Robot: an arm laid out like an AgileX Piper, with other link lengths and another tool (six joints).
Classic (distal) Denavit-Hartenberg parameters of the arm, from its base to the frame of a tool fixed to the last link. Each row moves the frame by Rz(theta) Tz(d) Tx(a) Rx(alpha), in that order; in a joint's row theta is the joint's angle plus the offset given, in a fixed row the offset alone. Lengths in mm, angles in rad.
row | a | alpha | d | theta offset
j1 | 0 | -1.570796 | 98.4 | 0
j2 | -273.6 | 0 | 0 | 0.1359
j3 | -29.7 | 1.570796 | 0 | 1.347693
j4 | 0 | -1.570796 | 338.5 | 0
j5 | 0 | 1.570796 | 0 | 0
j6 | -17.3 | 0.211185 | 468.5 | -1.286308
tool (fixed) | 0 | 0 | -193.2 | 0
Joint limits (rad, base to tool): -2.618..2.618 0..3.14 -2.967..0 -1.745..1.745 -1.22..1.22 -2.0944..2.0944
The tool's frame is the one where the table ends.
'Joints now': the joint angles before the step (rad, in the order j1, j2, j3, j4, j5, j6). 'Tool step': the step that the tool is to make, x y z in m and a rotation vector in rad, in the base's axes. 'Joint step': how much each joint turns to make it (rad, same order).
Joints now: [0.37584, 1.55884, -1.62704, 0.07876, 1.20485, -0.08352]
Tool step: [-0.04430, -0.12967, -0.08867, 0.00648, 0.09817, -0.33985]
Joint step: [-0.27423, -0.27887, 0.51620, 0.00089, -0.14869, 0.06110]
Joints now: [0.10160, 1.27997, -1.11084, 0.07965, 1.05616, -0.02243]
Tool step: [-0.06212, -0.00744, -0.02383, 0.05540, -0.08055, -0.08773]
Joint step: [-0.02203, -0.34602, 0.35883, 0.02034, -0.10315, 0.06183]
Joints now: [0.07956, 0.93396, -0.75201, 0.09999, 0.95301, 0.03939]
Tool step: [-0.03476, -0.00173, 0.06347, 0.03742, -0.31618, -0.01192]
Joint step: [0.00000, -0.47194, 0.17044, 0.00364, -0.01785, 0.01330]
